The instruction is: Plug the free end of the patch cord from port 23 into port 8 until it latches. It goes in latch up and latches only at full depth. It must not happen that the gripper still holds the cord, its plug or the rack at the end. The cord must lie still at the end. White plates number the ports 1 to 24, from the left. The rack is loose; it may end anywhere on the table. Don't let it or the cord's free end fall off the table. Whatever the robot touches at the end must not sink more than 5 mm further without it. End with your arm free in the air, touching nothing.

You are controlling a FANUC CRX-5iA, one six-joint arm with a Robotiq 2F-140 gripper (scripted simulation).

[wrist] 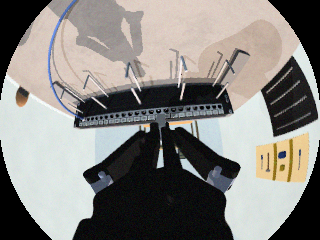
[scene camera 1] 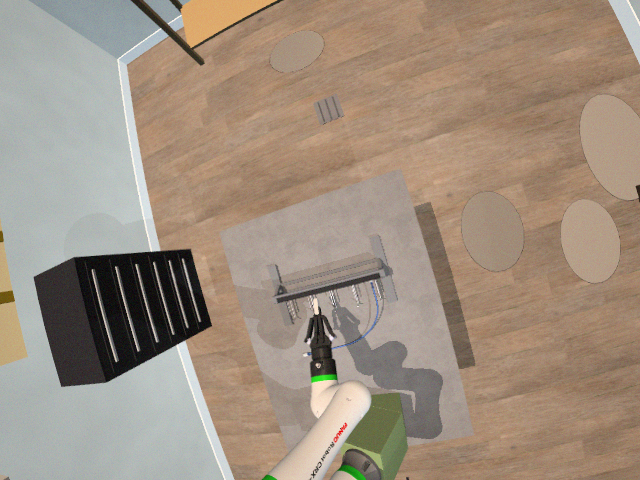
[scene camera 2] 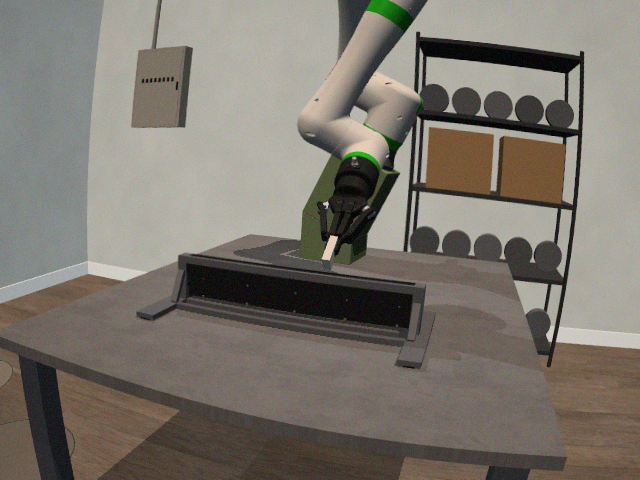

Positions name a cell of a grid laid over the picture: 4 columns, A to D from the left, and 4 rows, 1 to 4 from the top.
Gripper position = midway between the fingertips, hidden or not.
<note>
In view: the gripper (scene camera 2: C3).
The gripper shows as well in the wrist view (wrist: C3) and in scene camera 1 (scene camera 1: B3).
</note>
